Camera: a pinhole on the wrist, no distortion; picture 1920 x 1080 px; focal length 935.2 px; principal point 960.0 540.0 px. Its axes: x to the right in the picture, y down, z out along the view. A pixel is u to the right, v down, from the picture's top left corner.
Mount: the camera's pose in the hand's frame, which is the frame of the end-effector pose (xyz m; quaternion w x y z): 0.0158 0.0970 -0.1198 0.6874 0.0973 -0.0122 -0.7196
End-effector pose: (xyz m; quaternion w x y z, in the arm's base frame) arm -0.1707 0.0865 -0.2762 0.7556 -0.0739 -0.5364 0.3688
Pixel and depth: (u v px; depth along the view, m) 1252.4 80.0 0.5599
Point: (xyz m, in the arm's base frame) -0.4803 -0.3311 -0.3252
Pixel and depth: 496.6 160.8 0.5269
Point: -0.7013 0.0227 -0.4703
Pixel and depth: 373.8 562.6 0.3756
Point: -0.5528 0.1963 -0.3254
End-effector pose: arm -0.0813 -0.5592 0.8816 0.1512 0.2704 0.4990 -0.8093
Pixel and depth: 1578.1 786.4 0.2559
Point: -0.1987 -0.6180 0.9788
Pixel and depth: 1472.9 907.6 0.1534
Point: -0.1326 -0.5807 0.8692
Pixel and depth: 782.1 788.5 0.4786
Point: -0.1823 -0.9524 0.8853
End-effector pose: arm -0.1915 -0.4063 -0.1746 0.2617 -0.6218 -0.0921 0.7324
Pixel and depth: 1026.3 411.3 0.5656
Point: -0.5778 -0.3983 0.0455
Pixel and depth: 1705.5 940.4 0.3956
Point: -0.3730 -0.0739 -0.0909
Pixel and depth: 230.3 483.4 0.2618
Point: -0.4143 -0.6210 -0.2365
